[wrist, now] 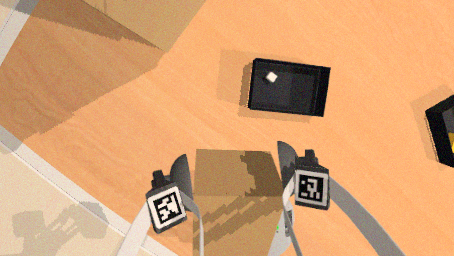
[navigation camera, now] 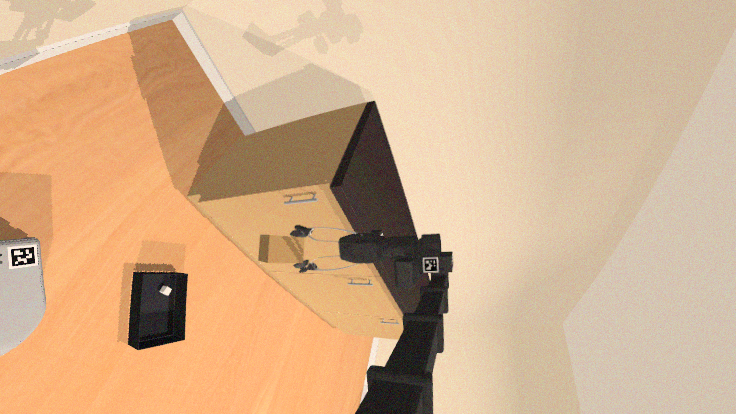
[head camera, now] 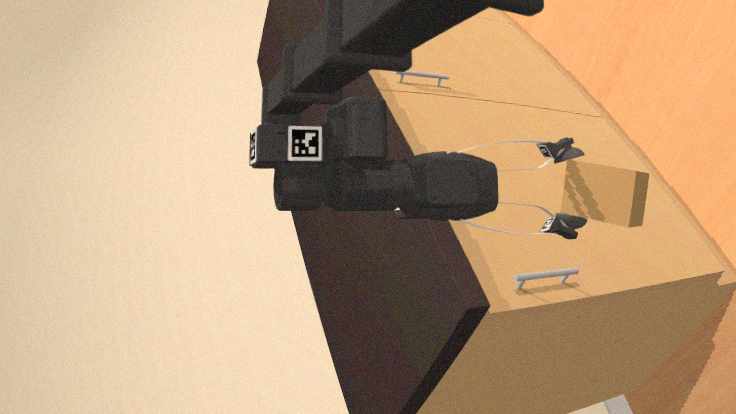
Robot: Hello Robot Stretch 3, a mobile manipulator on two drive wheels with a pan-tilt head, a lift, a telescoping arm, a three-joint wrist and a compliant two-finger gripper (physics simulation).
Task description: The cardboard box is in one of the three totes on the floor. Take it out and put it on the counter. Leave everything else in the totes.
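Frame: origin at the robot's base, x ahead, y left, z up, level; centimetres.
Where they show: gripper, fingertip midpoint: [navigation camera: 293, 249] [head camera: 582, 188].
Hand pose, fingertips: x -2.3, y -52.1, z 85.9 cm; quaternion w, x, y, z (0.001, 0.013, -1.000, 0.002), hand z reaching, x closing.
Observation:
After its pixels a point has its place.
The cardboard box [head camera: 612, 198] @(x -0.9, y -45.4, z 87.4 cm) [navigation camera: 280, 249] @(x -1.3, y -45.7, z 87.5 cm) [wrist: 235, 172] is held between the two fingertips of my gripper [head camera: 571, 187] @(x -2.3, y -52.1, z 85.9 cm) [navigation camera: 303, 248] @(x -2.3, y -52.1, z 85.9 cm) [wrist: 233, 166] @(x -2.3, y -52.1, z 85.9 cm), which is shut on it. In the head and navigation views the box overlaps the wooden front of the counter, outward of the dark counter top [head camera: 370, 288] @(x 15.0, y -106.7, z 91.0 cm) [navigation camera: 378, 154] @(x 30.3, y -109.3, z 91.0 cm). The wrist and part of the arm overlap the dark top. One black tote [navigation camera: 134, 311] @(x -28.1, y -44.6, z 4.6 cm) [wrist: 322, 95] stands on the floor with a small white cube inside. Part of another tote [wrist: 439, 140] with something yellow shows at the wrist view's right edge.
Metal handles [head camera: 546, 274] @(x 10.3, y -72.4, z 74.8 cm) [head camera: 423, 76] [navigation camera: 300, 197] @(x 12.0, y -75.1, z 72.6 cm) stick out from the counter's doors. My grey base [navigation camera: 20, 303] @(x -13.1, y -11.5, z 16.0 cm) shows at the navigation view's left edge. Pale walls stand behind the counter, and a white baseboard [navigation camera: 213, 72] @(x 89.6, y -87.1, z 5.9 cm) [wrist: 65, 187] runs along the floor's edge.

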